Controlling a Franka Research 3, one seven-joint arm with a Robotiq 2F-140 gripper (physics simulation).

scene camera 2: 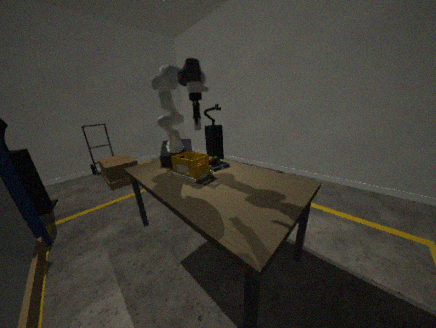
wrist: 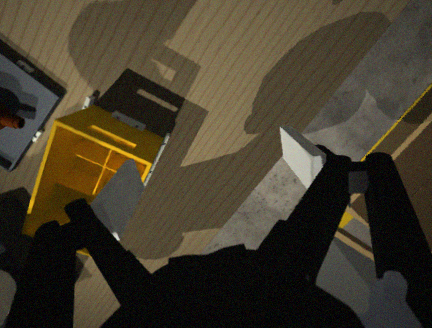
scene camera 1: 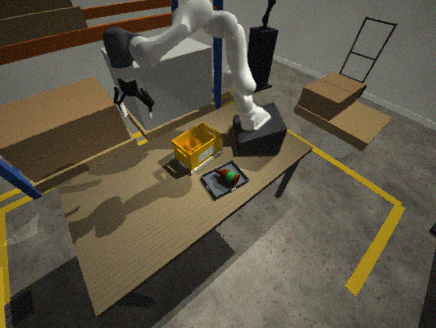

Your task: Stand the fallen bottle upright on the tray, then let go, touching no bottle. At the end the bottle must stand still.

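Observation:
The fallen bottle (scene camera 1: 230, 176) (scene camera 2: 215, 160) (wrist: 10, 121) is brown with a green band. It lies on its side on the dark grey tray (scene camera 1: 213, 186) (wrist: 41, 102), its neck pointing toward the yellow crate's side. In the wrist view its neck shows at the left edge, and the rest is dark or cut off. My gripper (scene camera 1: 137, 111) (scene camera 2: 198, 127) (wrist: 209, 158) is open and empty. It hangs high above the table, past the crate and well away from the bottle, touching no bottle.
A yellow crate (scene camera 1: 185, 158) (scene camera 2: 189, 167) (wrist: 90, 118) stands on the wooden table (scene camera 1: 145, 215) (scene camera 2: 250, 200) (wrist: 225, 40) beside the tray, with orange parts inside. The arm's dark base block (scene camera 1: 260, 137) stands behind the tray. Large cardboard boxes (scene camera 1: 60, 112) lie beyond the table's far side.

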